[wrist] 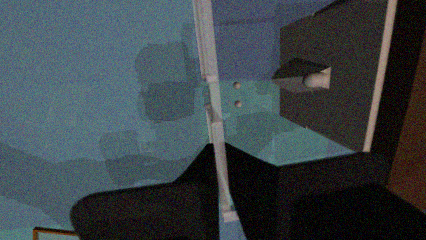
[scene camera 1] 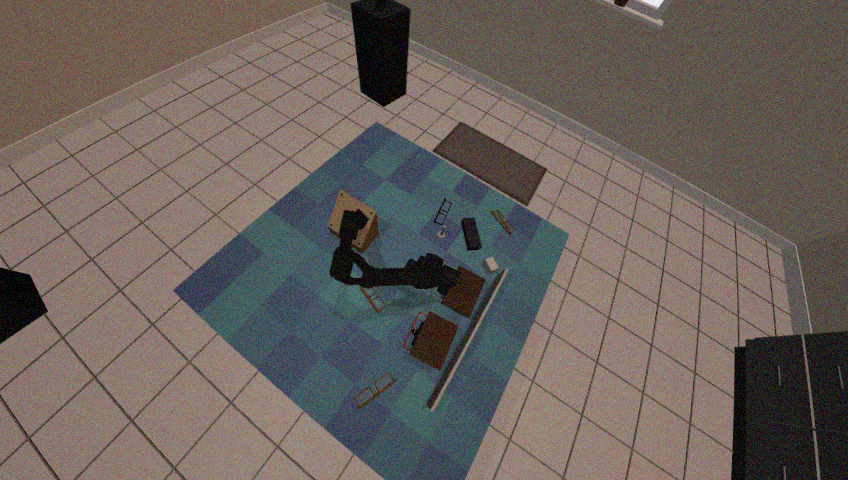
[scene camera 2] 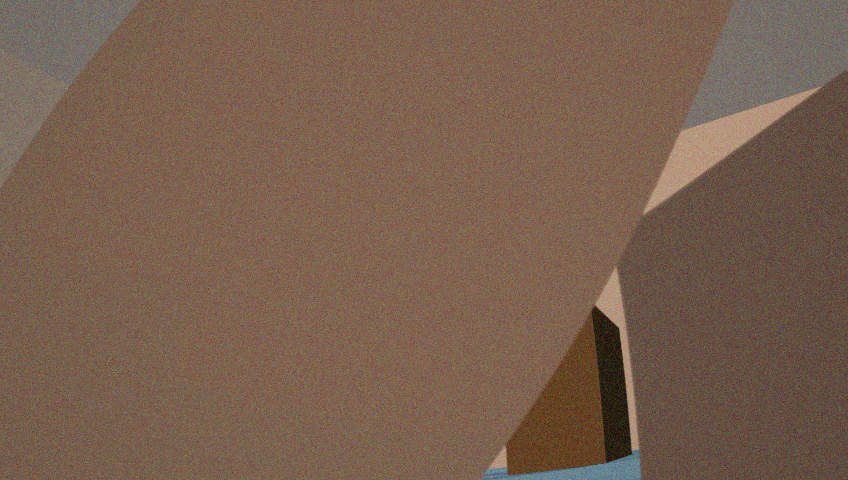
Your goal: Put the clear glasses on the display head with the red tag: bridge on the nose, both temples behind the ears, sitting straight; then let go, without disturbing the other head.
Note:
I see my gripper (wrist: pixel 216 149), a white cube (scene camera 2: pixel 727 286), a long pale bar (scene camera 2: pixel 239 239) and a display head (scene camera 1: pixel 462 298).
The long pale bar is seen too in scene camera 1 (scene camera 1: pixel 461 350). The display head is seen too in the wrist view (wrist: pixel 346 77). The wrist view does not show the white cube: it is out of frame.

